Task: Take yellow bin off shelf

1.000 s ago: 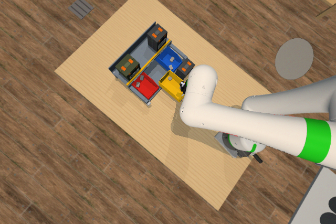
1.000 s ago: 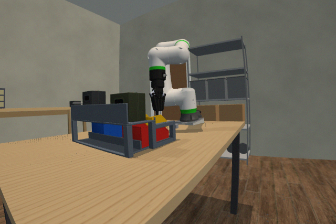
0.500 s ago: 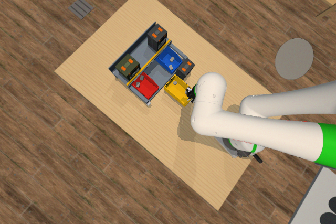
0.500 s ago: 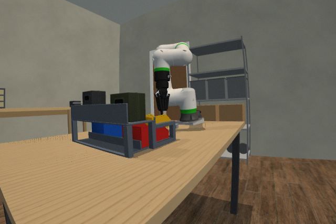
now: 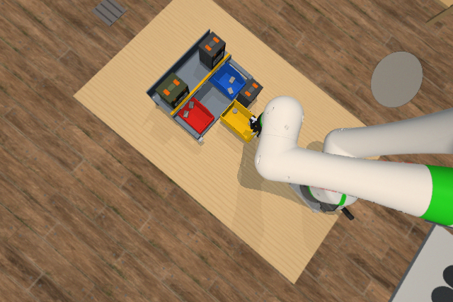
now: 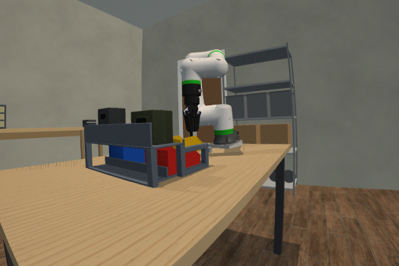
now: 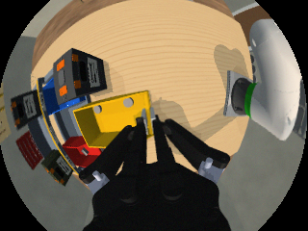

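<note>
Now: hand 80 mm short of the yellow open bin, 10 mm to the right of it and 20 mm above it. Round my hand: red bin 250 mm ahead, 160 mm to the left, 40 mm below; then blue bin 290 mm ahead, 60 mm to the right, 40 mm below; then olive box 340 mm ahead, 170 mm to the left, 60 mm above.
</note>
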